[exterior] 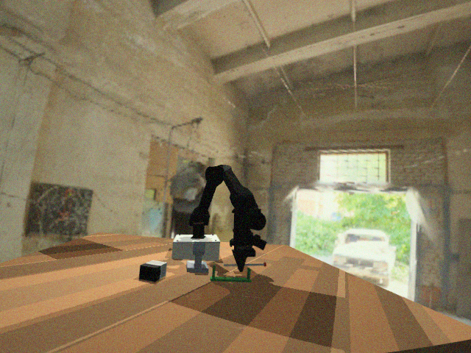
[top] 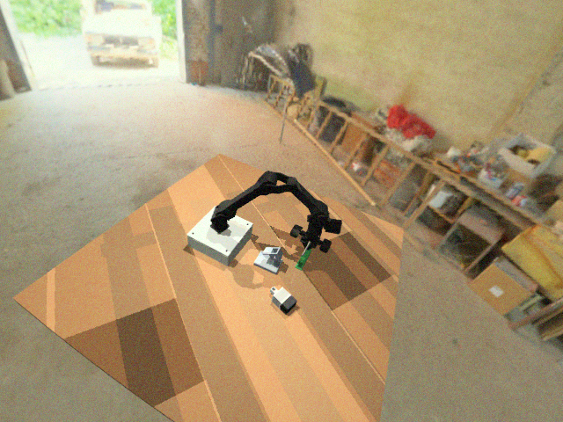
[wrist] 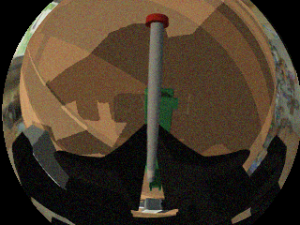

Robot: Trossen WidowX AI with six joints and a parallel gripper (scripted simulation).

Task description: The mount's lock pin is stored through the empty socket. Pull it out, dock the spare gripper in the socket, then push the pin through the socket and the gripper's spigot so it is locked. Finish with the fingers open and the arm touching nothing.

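Now: the green cradle 30 mm to the right of my gripper tip, 10 mm below it and 10 mm ahead of it. Also, from my gripper tip: spare gripper: 280 mm to the right, 60 mm ahead, 10 mm below; socket: 170 mm to the right, 80 mm behind, 20 mm above.
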